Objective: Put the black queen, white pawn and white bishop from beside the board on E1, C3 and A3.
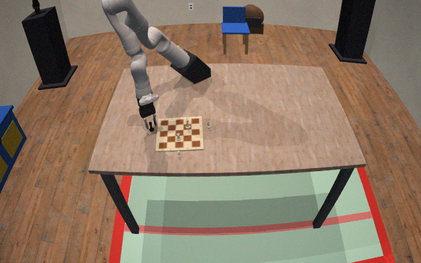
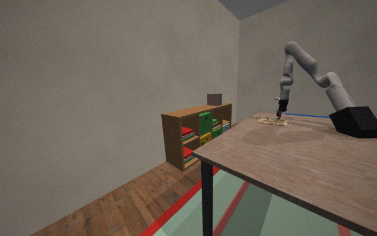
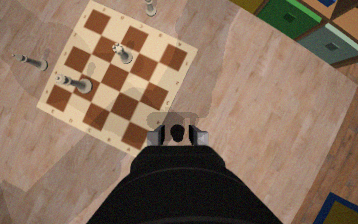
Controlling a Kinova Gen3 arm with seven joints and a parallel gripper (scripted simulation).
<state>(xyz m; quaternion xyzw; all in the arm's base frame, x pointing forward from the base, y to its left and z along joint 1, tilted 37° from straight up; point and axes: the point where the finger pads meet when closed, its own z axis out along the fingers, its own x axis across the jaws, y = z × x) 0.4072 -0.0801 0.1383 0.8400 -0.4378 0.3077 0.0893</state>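
The black queen lies 2 cm below my hand. Also, from my hand: white pawn 17 cm ahead, 15 cm to the left, 3 cm below; chessboard 3 cm ahead, 14 cm to the left, 4 cm below.
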